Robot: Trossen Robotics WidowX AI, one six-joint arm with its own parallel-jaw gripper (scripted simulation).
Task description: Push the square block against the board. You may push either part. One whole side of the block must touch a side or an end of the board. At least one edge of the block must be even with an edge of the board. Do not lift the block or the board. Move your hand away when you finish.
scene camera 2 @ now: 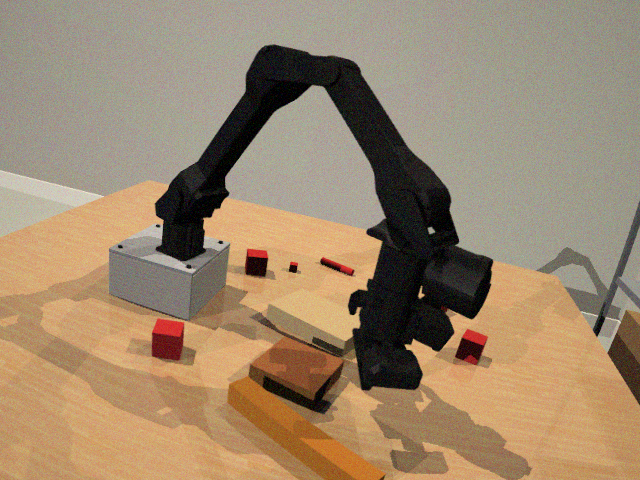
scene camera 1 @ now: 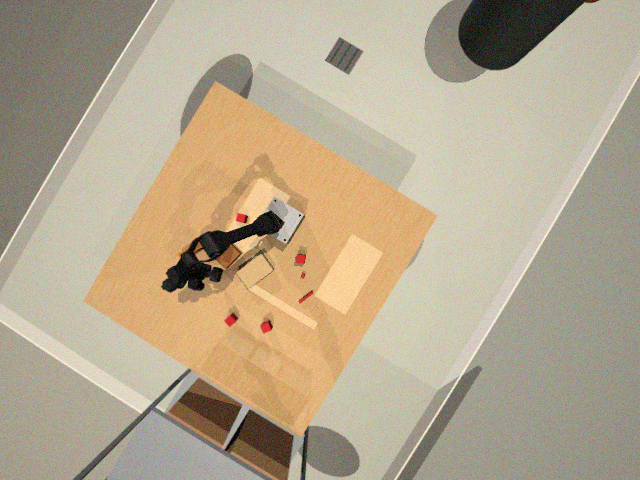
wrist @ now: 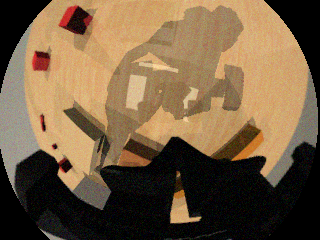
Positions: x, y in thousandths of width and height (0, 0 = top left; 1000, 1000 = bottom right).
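My gripper (scene camera 2: 570, 809) is shut and it's holding nothing; you'd find the gripper (wrist: 545, 585) in the wrist view too. There's a pale flat block (scene camera 2: 510, 676) here, and a brown square block (scene camera 2: 474, 782) as well. The wrist view also gives me both of those, the pale flat block (wrist: 258, 585) and the brown square block (wrist: 420, 640).
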